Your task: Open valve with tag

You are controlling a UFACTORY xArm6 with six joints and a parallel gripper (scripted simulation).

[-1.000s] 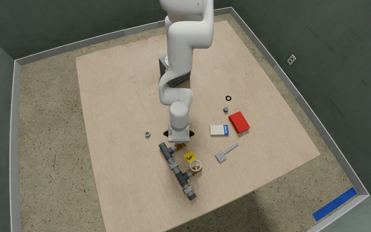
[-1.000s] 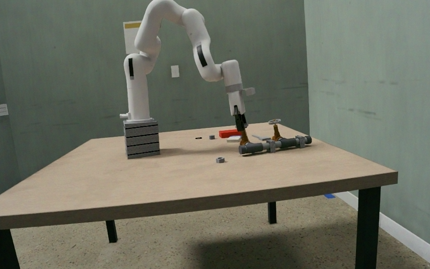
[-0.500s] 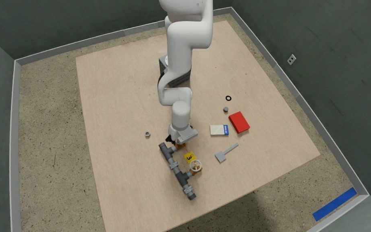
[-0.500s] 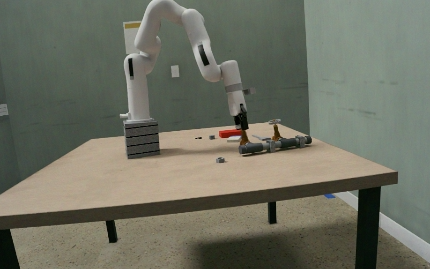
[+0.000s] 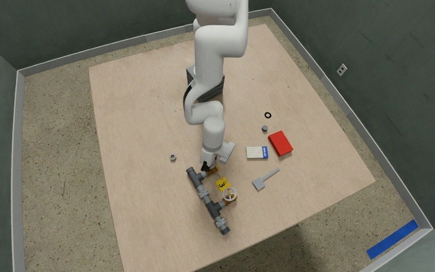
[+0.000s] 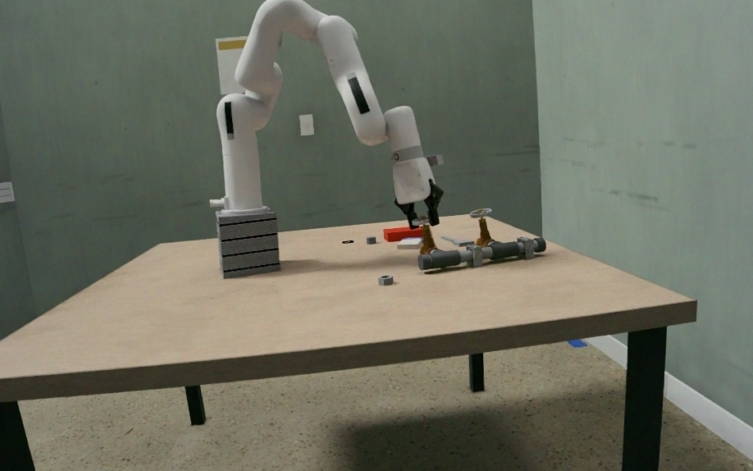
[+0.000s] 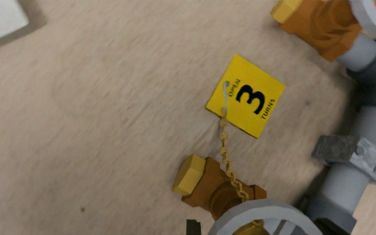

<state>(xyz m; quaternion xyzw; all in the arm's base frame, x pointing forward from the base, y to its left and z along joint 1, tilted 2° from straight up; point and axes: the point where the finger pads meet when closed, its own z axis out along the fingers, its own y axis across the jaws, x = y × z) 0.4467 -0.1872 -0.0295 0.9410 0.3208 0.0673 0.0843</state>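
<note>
Right now the yellow tag is 110 mm below my hand, 90 mm ahead of it and 40 mm to the left of it. Also, from my hand: grey scraper 220 mm to the left, 160 mm ahead, 110 mm below; then white card 260 mm to the left, 100 mm below, 30 mm ahead; then red block 390 mm to the left, 100 mm below, 40 mm ahead.
</note>
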